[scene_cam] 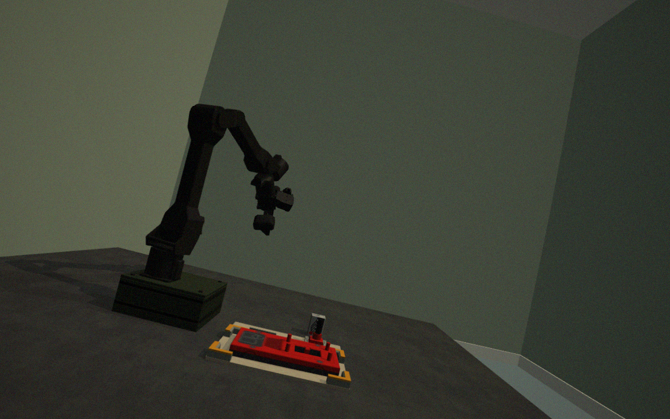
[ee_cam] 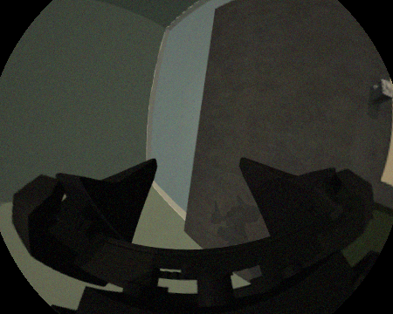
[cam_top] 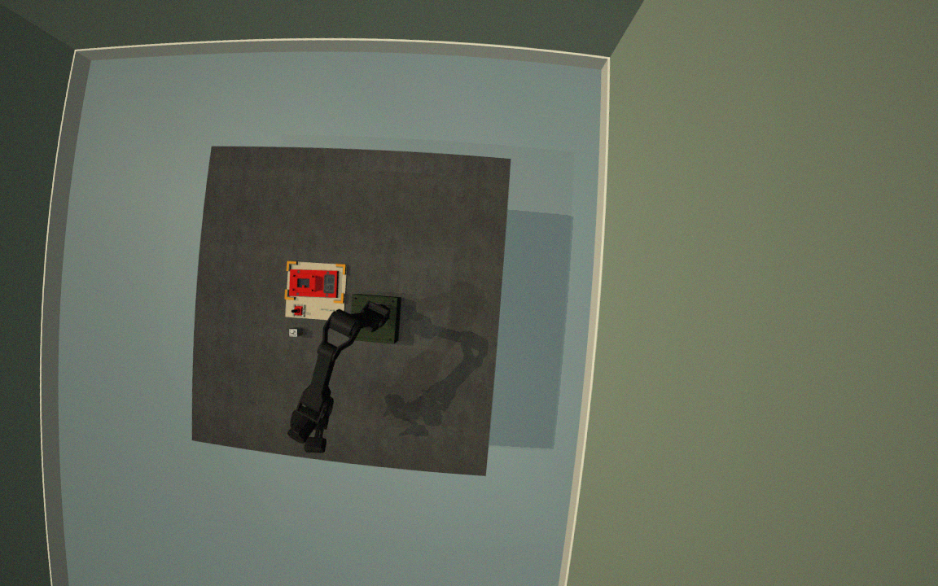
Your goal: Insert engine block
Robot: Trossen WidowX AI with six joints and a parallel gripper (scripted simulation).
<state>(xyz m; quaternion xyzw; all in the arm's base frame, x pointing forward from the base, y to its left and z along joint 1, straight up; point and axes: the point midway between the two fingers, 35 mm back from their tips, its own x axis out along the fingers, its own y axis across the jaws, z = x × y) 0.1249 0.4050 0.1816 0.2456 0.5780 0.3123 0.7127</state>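
Right now the grey engine block is 30 cm to the right of my gripper tip, 23 cm ahead of it and 21 cm below it. Also, from my gripper tip: beige base plate: 49 cm to the right, 22 cm below, 18 cm ahead; black post: 39 cm to the right, 23 cm ahead, 20 cm below.
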